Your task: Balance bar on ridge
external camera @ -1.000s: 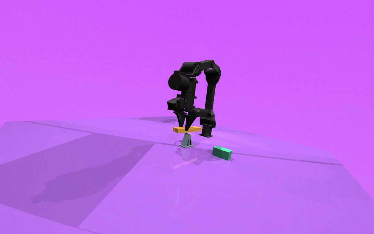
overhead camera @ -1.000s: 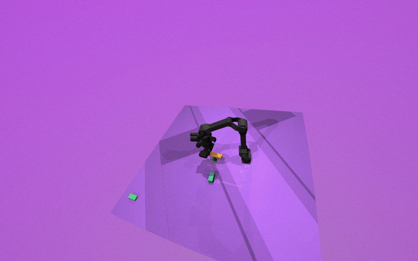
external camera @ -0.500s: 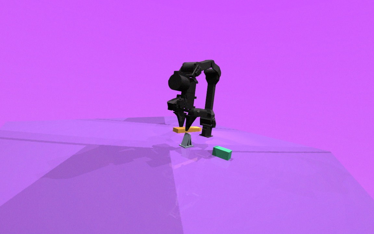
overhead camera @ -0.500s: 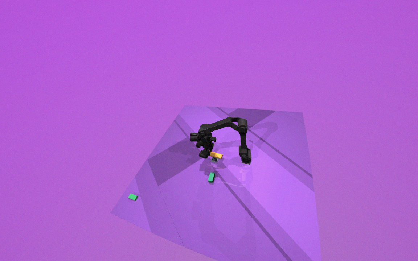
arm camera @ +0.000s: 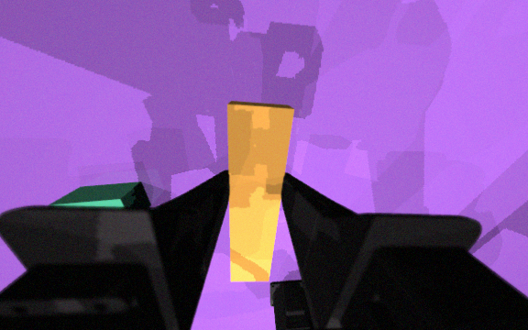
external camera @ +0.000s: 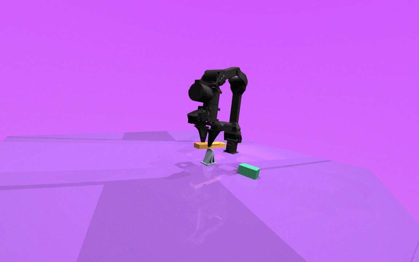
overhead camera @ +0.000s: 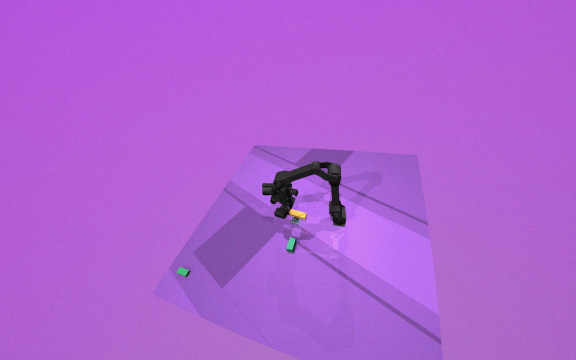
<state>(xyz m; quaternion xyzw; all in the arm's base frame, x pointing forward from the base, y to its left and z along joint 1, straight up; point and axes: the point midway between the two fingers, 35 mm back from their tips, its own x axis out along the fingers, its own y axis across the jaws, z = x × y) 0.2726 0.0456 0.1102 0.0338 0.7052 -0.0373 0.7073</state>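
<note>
The bar is 3 cm behind my gripper tip. The rest, counted from my gripper tip: green block 6 cm behind, 16 cm to the left, 6 cm below.
</note>
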